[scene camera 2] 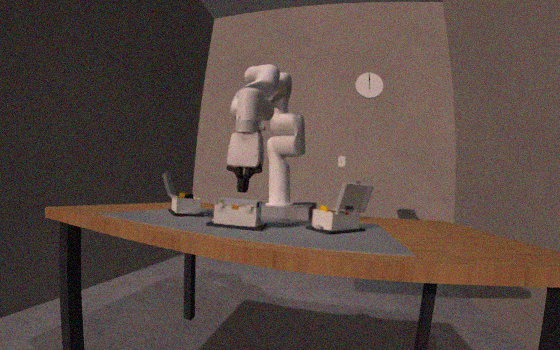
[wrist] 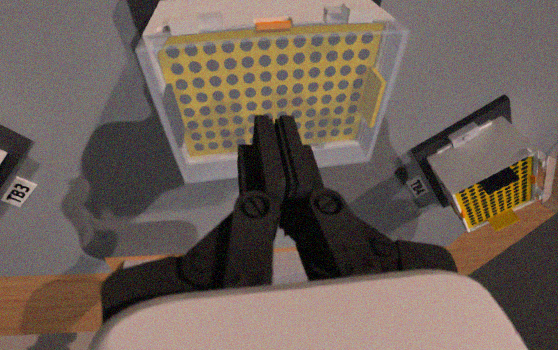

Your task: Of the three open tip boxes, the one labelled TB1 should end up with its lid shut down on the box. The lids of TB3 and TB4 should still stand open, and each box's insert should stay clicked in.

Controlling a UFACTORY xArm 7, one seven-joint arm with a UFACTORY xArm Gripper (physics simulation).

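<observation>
Through the wrist view I see a clear lid point(wrist: 336, 78) together with a grey mat point(wrist: 108, 185). Scene camera 2 gives me the grey mat point(scene camera 2: 279, 231) as well, and there I also find a clear lid point(scene camera 2: 353, 197) and a tip box TB4 point(scene camera 2: 187, 207).
</observation>
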